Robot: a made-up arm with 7 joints. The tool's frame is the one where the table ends. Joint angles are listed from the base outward.
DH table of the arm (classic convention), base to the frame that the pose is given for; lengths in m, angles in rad. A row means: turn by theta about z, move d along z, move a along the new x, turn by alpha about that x. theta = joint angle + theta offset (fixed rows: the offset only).
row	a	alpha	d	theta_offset
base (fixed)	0.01	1.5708	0.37	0
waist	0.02	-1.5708	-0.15	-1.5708
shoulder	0	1.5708	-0.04	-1.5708
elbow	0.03	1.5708	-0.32	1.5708
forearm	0	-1.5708	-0.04	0
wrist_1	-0.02	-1.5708	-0.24	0
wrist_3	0	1.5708	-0.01	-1.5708
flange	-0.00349	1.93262	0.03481	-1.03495
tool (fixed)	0	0	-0.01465	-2.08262
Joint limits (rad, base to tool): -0.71..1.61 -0.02..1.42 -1.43..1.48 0..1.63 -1.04..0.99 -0.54..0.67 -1.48..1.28
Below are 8 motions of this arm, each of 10 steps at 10 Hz.
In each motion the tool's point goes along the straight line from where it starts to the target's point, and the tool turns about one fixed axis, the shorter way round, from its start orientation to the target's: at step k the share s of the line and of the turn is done. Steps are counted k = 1, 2, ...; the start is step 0. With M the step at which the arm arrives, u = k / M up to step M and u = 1 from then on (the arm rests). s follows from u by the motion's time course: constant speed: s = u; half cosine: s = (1 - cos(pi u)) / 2; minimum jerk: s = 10 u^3 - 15 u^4 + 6 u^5.
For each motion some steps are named. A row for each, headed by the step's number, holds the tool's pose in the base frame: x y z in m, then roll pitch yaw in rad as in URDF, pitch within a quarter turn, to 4 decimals.
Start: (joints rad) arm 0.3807 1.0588 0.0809 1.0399 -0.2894 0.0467 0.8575
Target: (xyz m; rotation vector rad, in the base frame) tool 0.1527 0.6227 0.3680 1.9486 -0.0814 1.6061
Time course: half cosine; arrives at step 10
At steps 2, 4, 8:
2: 0.2243 0.6157 0.2629 2.9867 -0.8613 -0.4534
4: 0.2045 0.6176 0.2919 2.7954 -1.0086 -0.2274
8: 0.1603 0.6220 0.3569 1.9398 -1.1572 0.7019

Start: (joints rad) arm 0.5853 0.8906 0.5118 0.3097 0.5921 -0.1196 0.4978
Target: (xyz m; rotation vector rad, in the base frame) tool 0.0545 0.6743 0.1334 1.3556 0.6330 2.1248
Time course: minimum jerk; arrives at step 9
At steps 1, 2, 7, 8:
1: 0.2029 0.6119 0.0814 0.9205 -0.6443 2.1883
2: 0.1931 0.6160 0.0848 0.9269 -0.6501 2.1805
7: 0.0660 0.6695 0.1294 1.0198 -0.7225 2.0714
8: 0.0562 0.6736 0.1328 1.0276 -0.7277 2.0624

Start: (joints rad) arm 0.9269 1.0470 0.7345 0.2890 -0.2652 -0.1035 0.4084
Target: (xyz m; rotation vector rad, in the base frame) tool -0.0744 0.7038 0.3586 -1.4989 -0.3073 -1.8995
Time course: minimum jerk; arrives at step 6
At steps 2, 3, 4, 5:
2: 0.1214 0.6817 0.2238 0.6756 -1.1931 2.7094
3: 0.0495 0.6898 0.2733 0.2270 -1.2839 -2.9649
4: -0.0224 0.6979 0.3228 -0.3547 -1.2613 -2.2238
5: -0.0656 0.7028 0.3525 -0.5954 -1.1975 -1.8865

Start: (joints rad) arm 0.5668 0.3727 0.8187 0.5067 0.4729 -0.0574 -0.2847
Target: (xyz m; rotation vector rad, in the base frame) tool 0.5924 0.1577 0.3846 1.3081 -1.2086 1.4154
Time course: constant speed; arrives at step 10
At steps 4, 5, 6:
4: 0.4137 0.3151 0.1281 0.9371 -0.7659 2.0143
5: 0.4435 0.2889 0.1708 0.8021 -0.8950 1.9325
6: 0.4733 0.2627 0.2136 0.6596 -1.0305 1.8680

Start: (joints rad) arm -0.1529 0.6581 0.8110 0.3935 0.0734 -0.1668 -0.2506
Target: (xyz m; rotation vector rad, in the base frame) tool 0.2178 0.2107 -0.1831 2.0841 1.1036 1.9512
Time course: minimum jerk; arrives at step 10
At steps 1, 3, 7, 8, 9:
1: -0.0714 0.5440 -0.0444 2.6511 -1.2284 1.3013
3: -0.0263 0.4920 -0.0661 2.4940 -1.2015 1.4073
7: 0.1702 0.2655 -0.1603 2.0029 -1.0384 1.6716
8: 0.2009 0.2302 -0.1750 1.9464 -1.0092 1.6917
9: 0.2153 0.2136 -0.1819 1.9212 -0.9953 1.6998

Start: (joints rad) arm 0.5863 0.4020 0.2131 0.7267 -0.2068 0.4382 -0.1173
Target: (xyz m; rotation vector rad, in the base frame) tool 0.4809 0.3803 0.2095 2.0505 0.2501 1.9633
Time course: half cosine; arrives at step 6
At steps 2, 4, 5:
2: 0.3695 0.4109 0.0745 2.2404 -1.1272 0.9886
4: 0.4438 0.3905 0.1645 1.8840 -1.2115 1.2303
5: 0.4710 0.3830 0.1974 1.7218 -1.2323 1.3510

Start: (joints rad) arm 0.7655 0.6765 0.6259 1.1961 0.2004 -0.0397 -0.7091
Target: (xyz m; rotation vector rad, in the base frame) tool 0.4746 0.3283 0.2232 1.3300 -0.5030 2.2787
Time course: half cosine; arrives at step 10
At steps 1, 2, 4, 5, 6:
1: 0.3041 0.5435 0.2518 0.5654 -0.3345 -2.9505
2: 0.3165 0.5279 0.2497 0.5046 -0.3738 -3.0070
4: 0.3602 0.4727 0.2424 0.3023 -0.5353 3.0913
5: 0.3872 0.4386 0.2379 0.1852 -0.6502 2.9879
6: 0.4142 0.4045 0.2333 0.0725 -0.7742 2.8927

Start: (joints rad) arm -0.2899 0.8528 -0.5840 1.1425 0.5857 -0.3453 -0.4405
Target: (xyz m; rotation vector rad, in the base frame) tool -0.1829 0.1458 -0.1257 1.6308 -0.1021 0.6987
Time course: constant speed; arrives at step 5
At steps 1, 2, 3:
1: -0.0083 0.3632 -0.0857 2.1524 -0.9660 0.5158
2: -0.0519 0.3089 -0.0957 1.9947 -0.8482 0.5115
3: -0.0956 0.2545 -0.1057 1.8539 -0.7321 0.4829

